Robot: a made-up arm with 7 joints. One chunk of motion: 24 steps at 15 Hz.
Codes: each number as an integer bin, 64 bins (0 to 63) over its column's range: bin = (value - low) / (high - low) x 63, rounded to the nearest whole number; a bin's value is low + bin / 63 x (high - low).
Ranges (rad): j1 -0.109..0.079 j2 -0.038..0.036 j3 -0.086..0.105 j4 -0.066..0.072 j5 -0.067..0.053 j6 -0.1..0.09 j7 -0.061..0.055
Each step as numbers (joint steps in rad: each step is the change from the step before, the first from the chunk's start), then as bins.
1 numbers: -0.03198 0.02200 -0.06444 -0.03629 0.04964 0.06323 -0.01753
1 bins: 26 51 7 14 61 54 24
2 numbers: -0.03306 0.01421 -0.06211 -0.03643 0.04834 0.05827 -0.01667
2 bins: 25 44 8 13 61 52 24
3 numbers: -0.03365 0.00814 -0.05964 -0.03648 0.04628 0.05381 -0.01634
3 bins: 25 39 9 13 59 51 24
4 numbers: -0.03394 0.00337 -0.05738 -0.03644 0.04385 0.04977 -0.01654
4 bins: 25 35 9 13 58 50 24
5 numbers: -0.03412 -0.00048 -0.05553 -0.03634 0.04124 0.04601 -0.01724
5 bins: 25 32 10 14 57 48 24
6 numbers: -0.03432 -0.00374 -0.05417 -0.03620 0.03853 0.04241 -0.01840
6 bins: 25 29 10 14 55 47 23
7 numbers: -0.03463 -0.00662 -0.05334 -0.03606 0.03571 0.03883 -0.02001
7 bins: 25 27 11 14 54 46 22
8 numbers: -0.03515 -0.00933 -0.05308 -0.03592 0.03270 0.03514 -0.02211
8 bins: 25 24 11 14 52 45 21
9 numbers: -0.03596 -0.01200 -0.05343 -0.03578 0.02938 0.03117 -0.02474
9 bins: 24 22 11 14 51 43 20
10 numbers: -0.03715 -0.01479 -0.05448 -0.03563 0.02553 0.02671 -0.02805
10 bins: 24 20 10 14 49 42 18
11 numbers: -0.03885 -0.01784 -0.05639 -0.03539 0.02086 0.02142 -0.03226
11 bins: 24 17 10 14 46 40 16
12 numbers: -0.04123 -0.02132 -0.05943 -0.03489 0.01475 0.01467 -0.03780
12 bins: 23 14 9 14 43 38 13
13 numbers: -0.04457 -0.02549 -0.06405 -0.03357 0.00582 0.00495 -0.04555
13 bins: 22 11 7 15 38 35 8
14 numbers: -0.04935 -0.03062 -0.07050 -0.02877 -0.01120 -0.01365 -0.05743
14 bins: 20 6 5 17 29 29 2
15 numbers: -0.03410 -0.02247 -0.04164 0.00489 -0.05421 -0.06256 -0.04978
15 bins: 25 13 15 32 7 12 6
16 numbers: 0.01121 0.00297 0.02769 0.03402 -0.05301 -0.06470 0.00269
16 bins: 40 35 37 46 7 12 35
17 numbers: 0.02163 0.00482 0.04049 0.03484 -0.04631 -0.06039 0.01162
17 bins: 44 36 42 46 11 13 39
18 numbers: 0.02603 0.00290 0.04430 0.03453 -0.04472 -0.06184 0.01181
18 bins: 45 35 43 46 12 13 40
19 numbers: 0.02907 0.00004 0.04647 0.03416 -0.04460 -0.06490 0.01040
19 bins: 46 32 44 46 12 12 39
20 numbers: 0.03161 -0.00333 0.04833 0.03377 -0.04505 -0.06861 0.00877
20 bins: 47 30 44 46 12 10 38
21 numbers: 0.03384 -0.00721 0.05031 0.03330 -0.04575 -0.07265 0.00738
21 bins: 48 26 45 45 11 9 37
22 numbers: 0.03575 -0.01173 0.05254 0.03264 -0.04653 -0.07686 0.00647
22 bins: 49 22 46 45 11 8 37
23 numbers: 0.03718 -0.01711 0.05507 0.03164 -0.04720 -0.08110 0.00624
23 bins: 49 18 47 45 10 6 37
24 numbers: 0.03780 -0.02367 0.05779 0.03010 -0.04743 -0.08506 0.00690
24 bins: 49 12 47 44 10 5 37
